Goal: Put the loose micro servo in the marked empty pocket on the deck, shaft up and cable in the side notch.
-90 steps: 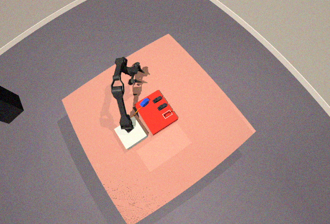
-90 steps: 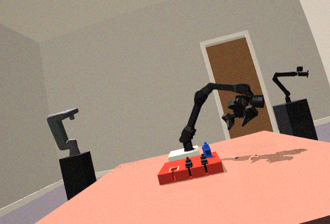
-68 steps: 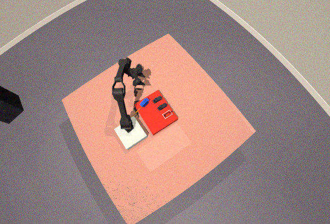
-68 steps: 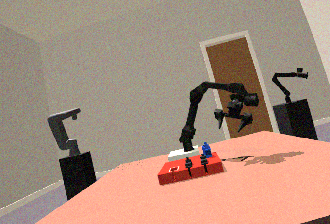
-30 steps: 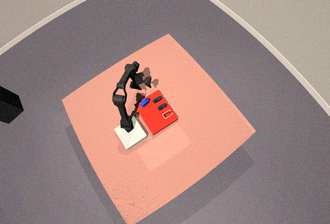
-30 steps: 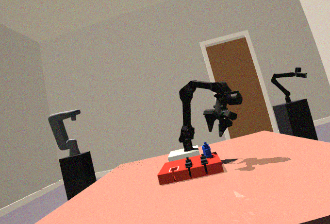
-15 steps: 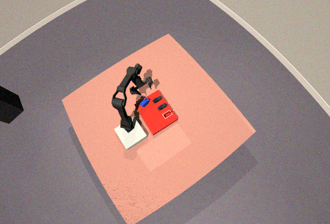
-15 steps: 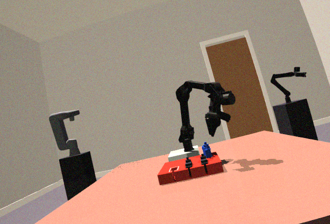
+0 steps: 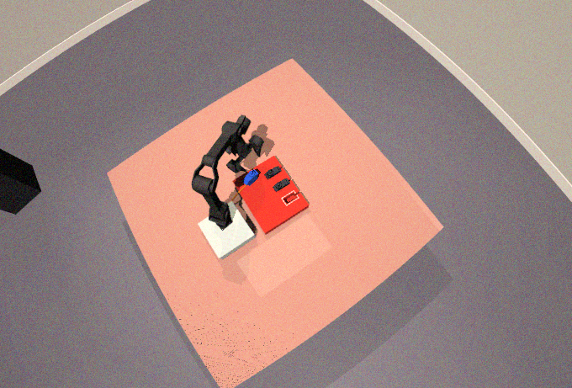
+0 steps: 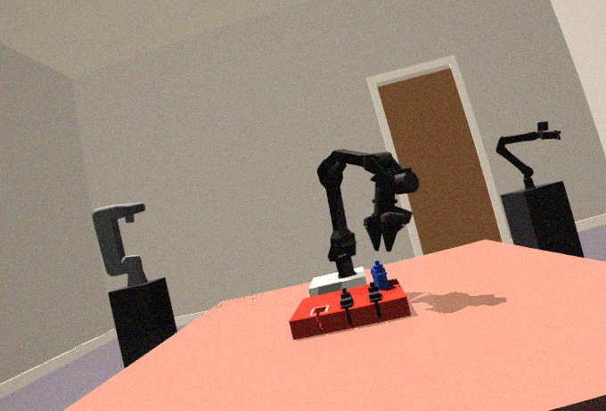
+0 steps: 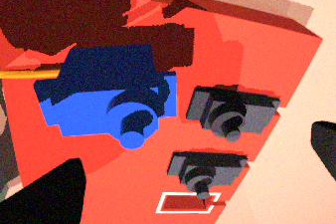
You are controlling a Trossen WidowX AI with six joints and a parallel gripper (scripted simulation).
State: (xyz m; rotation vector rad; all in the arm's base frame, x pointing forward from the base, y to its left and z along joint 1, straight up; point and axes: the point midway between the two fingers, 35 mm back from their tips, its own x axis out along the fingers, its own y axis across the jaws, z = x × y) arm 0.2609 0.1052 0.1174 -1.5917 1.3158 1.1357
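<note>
Right now my gripper tip is 13 cm above the red deck, 12 cm to the left of it and 6 cm past it.
</note>
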